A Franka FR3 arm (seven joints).
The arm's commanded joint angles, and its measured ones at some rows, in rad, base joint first. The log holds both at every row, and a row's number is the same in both.
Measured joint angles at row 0:
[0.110 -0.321 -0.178 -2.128 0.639 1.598 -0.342]
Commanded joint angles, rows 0 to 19:
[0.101 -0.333 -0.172 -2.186 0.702 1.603 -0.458]
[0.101 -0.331 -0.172 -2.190 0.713 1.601 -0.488]
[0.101 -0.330 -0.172 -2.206 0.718 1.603 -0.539]
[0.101 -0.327 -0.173 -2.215 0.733 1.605 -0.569]
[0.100 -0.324 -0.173 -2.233 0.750 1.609 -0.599]
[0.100 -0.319 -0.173 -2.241 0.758 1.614 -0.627]
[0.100 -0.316 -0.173 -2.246 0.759 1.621 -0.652]
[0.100 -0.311 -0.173 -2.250 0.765 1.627 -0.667]
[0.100 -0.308 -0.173 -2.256 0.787 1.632 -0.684]
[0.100 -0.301 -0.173 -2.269 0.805 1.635 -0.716]
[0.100 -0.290 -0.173 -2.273 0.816 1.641 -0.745]
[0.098 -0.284 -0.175 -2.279 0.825 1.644 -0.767]
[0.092 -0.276 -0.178 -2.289 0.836 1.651 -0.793]
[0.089 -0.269 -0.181 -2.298 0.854 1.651 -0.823]
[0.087 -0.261 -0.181 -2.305 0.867 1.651 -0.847]
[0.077 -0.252 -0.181 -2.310 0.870 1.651 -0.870]
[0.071 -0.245 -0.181 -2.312 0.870 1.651 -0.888]
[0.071 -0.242 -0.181 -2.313 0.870 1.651 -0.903]
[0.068 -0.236 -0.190 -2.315 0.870 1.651 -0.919]
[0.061 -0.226 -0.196 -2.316 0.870 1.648 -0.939]
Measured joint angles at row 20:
[0.082 -0.236 -0.188 -2.296 0.842 1.638 -0.873]
